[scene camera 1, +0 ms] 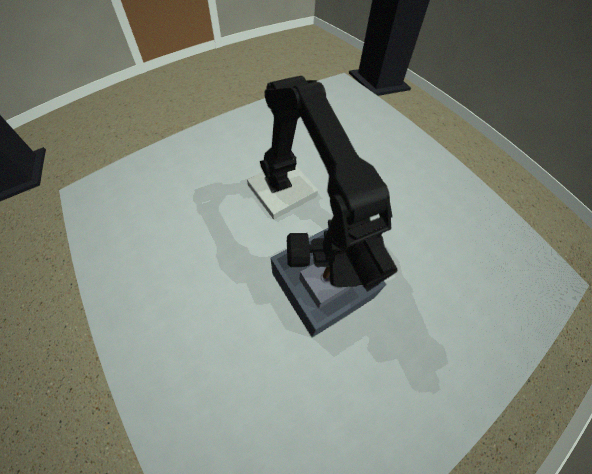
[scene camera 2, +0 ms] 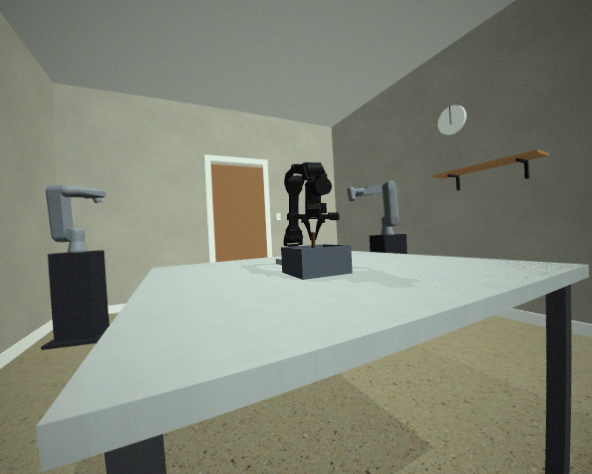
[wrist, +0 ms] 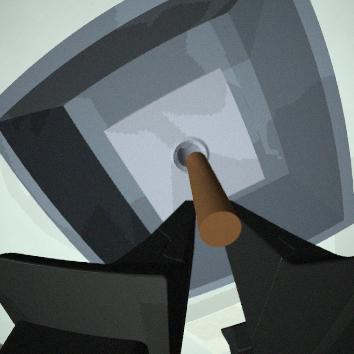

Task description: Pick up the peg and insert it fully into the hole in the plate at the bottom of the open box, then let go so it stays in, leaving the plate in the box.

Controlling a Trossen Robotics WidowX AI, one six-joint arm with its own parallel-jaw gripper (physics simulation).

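Places are measured from the arm's base along level axes (x ahead, y down, z left), in centimetres.
Pixels of known places: gripper, fingertip midpoint: (scene camera 1: 328, 264) (scene camera 2: 313, 240) (wrist: 206, 209); arm's base, link origin: (scene camera 1: 278, 182) (wrist: 241, 330).
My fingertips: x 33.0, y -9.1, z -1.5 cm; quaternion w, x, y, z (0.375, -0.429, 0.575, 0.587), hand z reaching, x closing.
Ahead of a thing's pixels: the offset from my fingertips to its top centre. Level surfaces: height alone.
A brown round peg {dx +0.8, dy -2.9, dz -0.3 cm} (scene camera 1: 326, 273) (scene camera 2: 313, 239) (wrist: 212, 205) stands nearly upright between the fingertips. My gripper (scene camera 2: 313, 238) (wrist: 206, 209) is shut on it, over the open box. The blue-grey open box {dx +0.7, dy +2.3, dz +0.1 cm} (scene camera 1: 295, 302) (scene camera 2: 327, 263) (wrist: 322, 120) sits on the table. The light lilac plate {dx +0.7, dy +6.0, dz +0.1 cm} (scene camera 1: 320, 292) (wrist: 145, 130) lies at its bottom. The round hole (wrist: 181, 154) in the plate shows in the wrist view, with the peg's far end overlapping its right part. Whether that end is inside the hole or above it, I cannot tell. In scene camera 1 the arm covers the fingertips.
The box's raised walls stand around the plate and the peg. A pale square slab (scene camera 1: 275, 205) under the arm's base lies behind the box on the white table {dy +12.1 cm} (scene camera 1: 200, 350) (scene camera 2: 225, 325). Two grey robot arms (scene camera 2: 60, 215) (scene camera 2: 391, 205) stand on dark pedestals beyond the table.
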